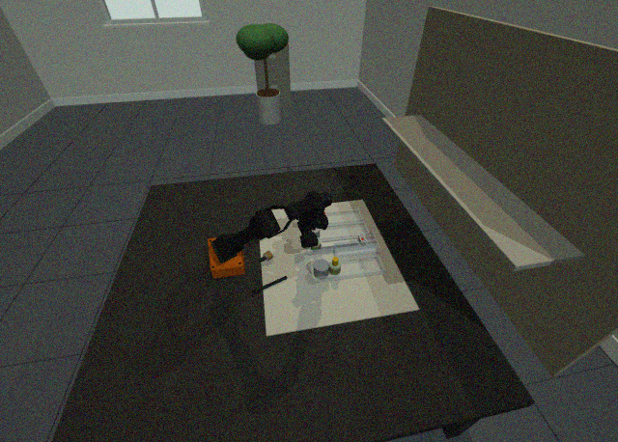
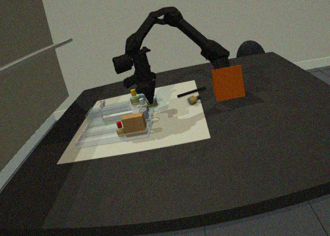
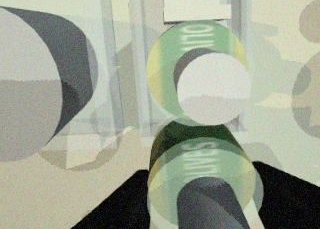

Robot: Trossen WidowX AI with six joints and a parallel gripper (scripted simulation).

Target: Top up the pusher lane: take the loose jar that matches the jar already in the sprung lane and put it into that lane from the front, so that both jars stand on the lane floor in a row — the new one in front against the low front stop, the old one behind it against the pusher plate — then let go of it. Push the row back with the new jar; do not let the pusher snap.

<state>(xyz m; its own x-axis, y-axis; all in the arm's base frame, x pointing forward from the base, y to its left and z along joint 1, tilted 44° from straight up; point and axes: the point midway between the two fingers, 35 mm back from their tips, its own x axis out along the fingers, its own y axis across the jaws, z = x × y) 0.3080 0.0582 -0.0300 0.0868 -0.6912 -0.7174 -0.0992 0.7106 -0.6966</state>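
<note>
Now: the clear lane rack 18 cm ahead of my gripper tip, 1 cm to the right of it and 3 cm below it. The rest, counted from my gripper tip: black stick 15 cm behind, 17 cm to the right, 4 cm below; brown box 3 cm ahead, 17 cm to the left, 1 cm below; pusher plate 15 cm ahead, 2 cm to the right.
</note>
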